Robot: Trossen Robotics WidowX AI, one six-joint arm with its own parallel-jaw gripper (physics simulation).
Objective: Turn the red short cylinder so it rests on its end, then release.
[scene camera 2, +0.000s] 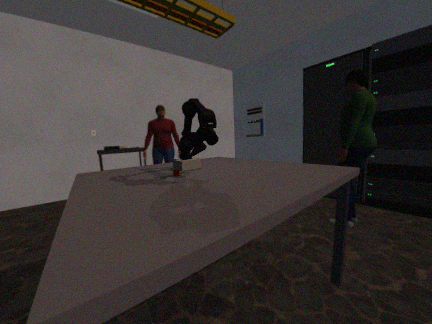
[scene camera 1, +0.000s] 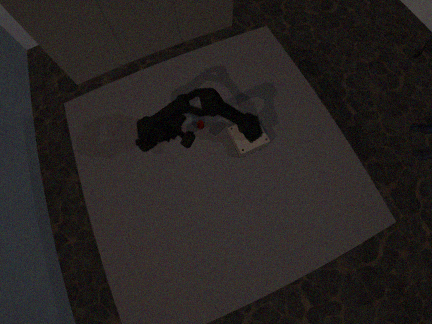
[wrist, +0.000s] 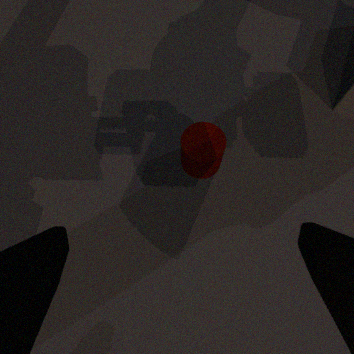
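The red short cylinder (scene camera 1: 200, 124) (scene camera 2: 176, 172) (wrist: 202, 150) is on the table near the arm's base. In the wrist view its round face shows with a strip of its side below, and it appears to stand upright on its end, partly in shadow. My gripper (wrist: 185, 236) is open, with its two dark fingertips wide apart and nothing between them. The cylinder shows beyond the fingertips, slightly right of the middle between them, and apart from both. In the scene views the dark arm hides the fingertips' exact place.
The black arm (scene camera 1: 207, 100) (scene camera 2: 191, 107) rises from a pale block-shaped base (scene camera 1: 243, 145) (scene camera 2: 192, 164) on the table (scene camera 1: 225, 225) (scene camera 2: 125, 225). Dark arm shadows fall around the cylinder. Two people (scene camera 2: 161, 132) (scene camera 2: 359, 120) stand beyond the table edges, near walls and a dark rack cabinet.
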